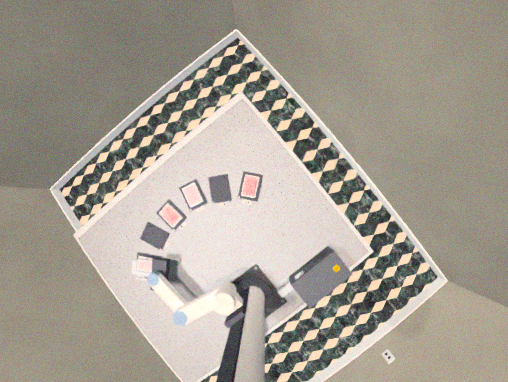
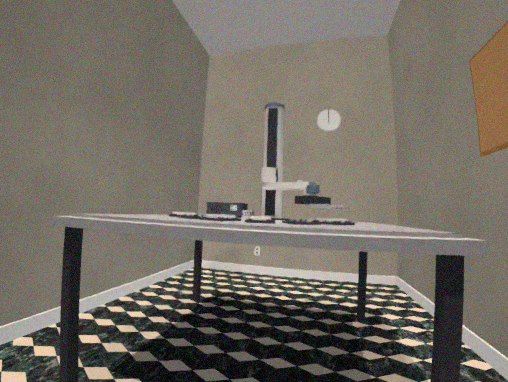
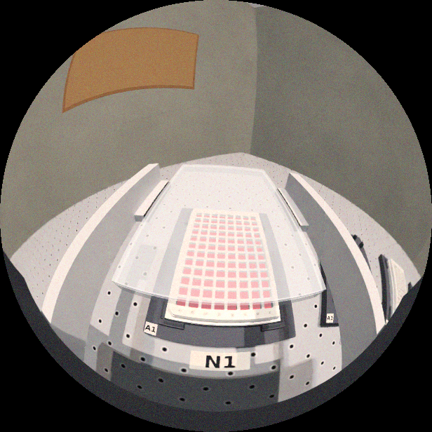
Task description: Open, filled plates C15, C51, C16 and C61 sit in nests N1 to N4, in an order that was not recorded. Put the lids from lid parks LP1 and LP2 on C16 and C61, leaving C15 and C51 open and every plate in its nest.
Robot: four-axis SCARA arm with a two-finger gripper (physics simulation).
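Pixels of known places: gripper, fingertip midpoint: [image 1: 137, 268] [image 2: 337, 206]; arm's base at its link origin: [image 1: 252, 296].
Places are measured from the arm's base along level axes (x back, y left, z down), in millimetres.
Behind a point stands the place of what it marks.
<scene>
My gripper [image 1: 150, 266] [image 3: 224, 176] is shut on a clear lid [image 1: 135, 270] @[x -569, y 440, z -94 mm] [image 2: 335, 207] @[x -618, y 405, z -91 mm] [image 3: 225, 187], held level above nest N1 [image 3: 220, 336], apart from the plate below. That open plate [image 3: 222, 314] has pink wells, seen mostly through the lid; its name is not readable. Lid park LP2 [image 1: 155, 235] @[x -669, y 241, z -23 mm] [image 3: 328, 305] beside it is empty. Further round the arc are the N2 plate [image 1: 171, 214] @[x -703, y 71, z -34 mm] [image 3: 397, 282] with pink wells, a paler plate [image 1: 193, 195] @[x -705, y -113, z -41 mm] that looks lidded, the empty park LP1 [image 1: 220, 188] @[x -637, y -265, z -23 mm], and a pink plate [image 1: 250, 186] @[x -531, y -414, z -35 mm] at the end.
The arm's column [image 1: 255, 330] @[x -28, y -70, z -432 mm] [image 2: 273, 145] @[x -77, y 12, z -554 mm] stands behind the arc, with a dark grey box [image 1: 320, 277] @[x 104, y -401, z -127 mm] [image 2: 226, 207] @[x 35, y -376, z -88 mm] beside it. The left table edge [image 1: 107, 280] @[x -647, y 712, z -14 mm] runs near N1. An orange board [image 2: 492, 95] [image 3: 135, 60] hangs on the wall.
</scene>
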